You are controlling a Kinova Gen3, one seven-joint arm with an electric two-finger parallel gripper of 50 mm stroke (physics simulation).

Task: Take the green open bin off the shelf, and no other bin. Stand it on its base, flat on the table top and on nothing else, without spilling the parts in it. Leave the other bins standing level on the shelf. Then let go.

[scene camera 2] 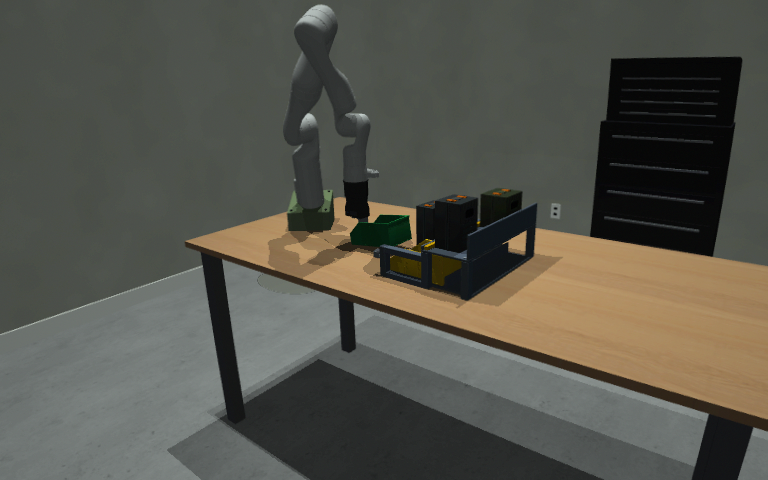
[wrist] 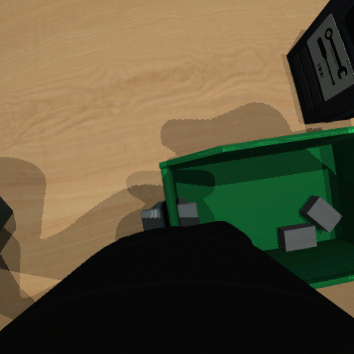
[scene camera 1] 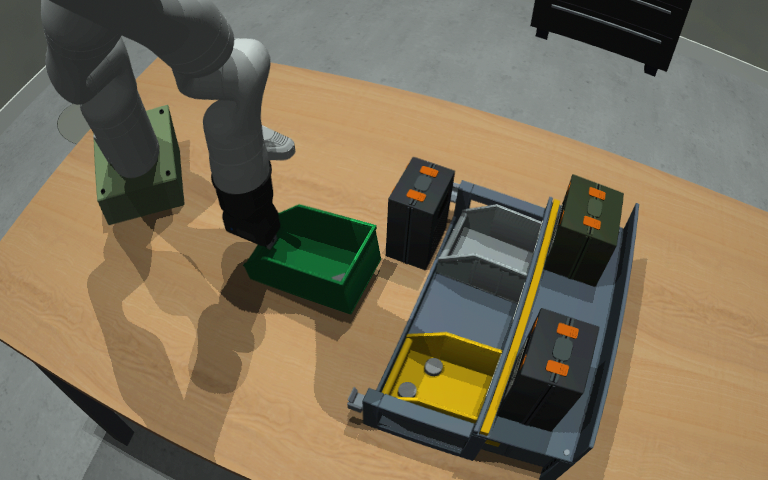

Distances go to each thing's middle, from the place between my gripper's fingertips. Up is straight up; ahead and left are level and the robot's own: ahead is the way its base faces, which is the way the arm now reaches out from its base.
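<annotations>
Measured from the green open bin (scene camera 1: 312,245), my gripper is 20 mm to the left, 70 mm short of it and 20 mm below. The yellow bin (scene camera 1: 459,391) is 170 mm to the right of my hand, 310 mm ahead of it and 10 mm above it. I see the yellow rail (scene camera 1: 507,368) 380 mm ahead of my hand, 70 mm to the right of it and 80 mm above it, and the black case (scene camera 1: 418,207) sits 80 mm to the left of my hand, 210 mm ahead of it and 40 mm above it.
</annotations>
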